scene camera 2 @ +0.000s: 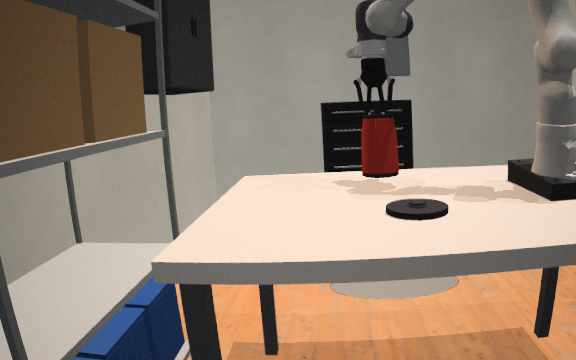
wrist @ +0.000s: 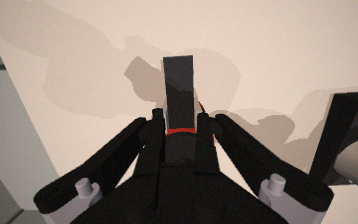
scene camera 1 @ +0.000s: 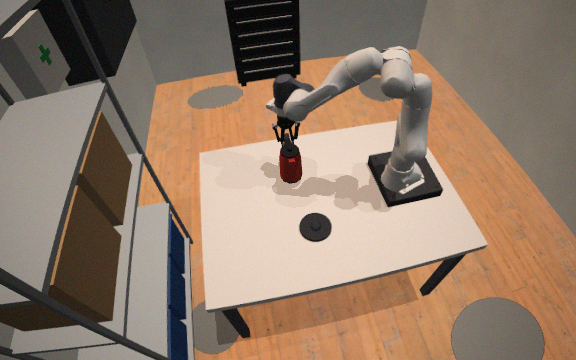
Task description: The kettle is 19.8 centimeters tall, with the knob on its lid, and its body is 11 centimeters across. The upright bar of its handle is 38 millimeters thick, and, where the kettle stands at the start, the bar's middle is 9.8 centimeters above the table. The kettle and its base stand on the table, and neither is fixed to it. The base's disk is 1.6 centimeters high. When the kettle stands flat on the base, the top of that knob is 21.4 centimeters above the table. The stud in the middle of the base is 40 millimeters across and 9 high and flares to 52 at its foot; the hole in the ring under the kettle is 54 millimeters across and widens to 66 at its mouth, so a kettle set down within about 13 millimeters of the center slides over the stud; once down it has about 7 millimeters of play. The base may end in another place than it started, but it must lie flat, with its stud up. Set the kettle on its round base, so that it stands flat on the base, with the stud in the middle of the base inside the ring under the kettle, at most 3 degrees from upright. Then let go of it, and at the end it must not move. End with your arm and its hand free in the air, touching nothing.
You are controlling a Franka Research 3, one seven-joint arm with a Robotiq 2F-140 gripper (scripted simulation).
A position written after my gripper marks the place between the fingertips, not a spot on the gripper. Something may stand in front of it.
I see my gripper (wrist: 181,106), a red kettle (scene camera 2: 379,139) and a black round base (scene camera 2: 416,209).
The red kettle shows as well in scene camera 1 (scene camera 1: 290,159). The black round base is seen too in scene camera 1 (scene camera 1: 315,227).
